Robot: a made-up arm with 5 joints.
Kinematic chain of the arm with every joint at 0, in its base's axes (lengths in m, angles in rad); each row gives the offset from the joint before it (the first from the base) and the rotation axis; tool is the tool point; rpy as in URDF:
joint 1: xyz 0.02 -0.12 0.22 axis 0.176 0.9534 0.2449
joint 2: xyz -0.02 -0.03 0 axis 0.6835 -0.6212 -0.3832
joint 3: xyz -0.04 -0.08 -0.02 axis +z
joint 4: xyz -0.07 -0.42 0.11 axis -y
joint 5: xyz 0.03 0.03 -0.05 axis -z
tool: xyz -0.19 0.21 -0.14 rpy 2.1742 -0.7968 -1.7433
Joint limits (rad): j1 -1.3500..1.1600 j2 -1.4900..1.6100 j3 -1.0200..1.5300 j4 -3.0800..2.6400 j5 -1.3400..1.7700
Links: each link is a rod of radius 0.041 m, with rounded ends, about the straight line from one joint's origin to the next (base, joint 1, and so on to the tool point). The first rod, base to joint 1, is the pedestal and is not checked.
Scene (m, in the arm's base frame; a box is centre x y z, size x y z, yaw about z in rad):
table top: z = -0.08
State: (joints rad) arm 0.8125 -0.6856 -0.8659 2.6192 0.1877
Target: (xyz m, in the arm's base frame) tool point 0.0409 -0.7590 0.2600
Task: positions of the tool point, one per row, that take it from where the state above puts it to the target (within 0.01 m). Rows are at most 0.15 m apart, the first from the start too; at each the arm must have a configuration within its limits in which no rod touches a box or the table.
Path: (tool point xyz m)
1: 0.2887 -0.3998 0.3120
2: 0.2542 -0.5051 0.2902
3: 0.1993 -0.6034 0.2746
4: 0.1269 -0.6894 0.2647
5: 0.0409 -0.7590 0.2600

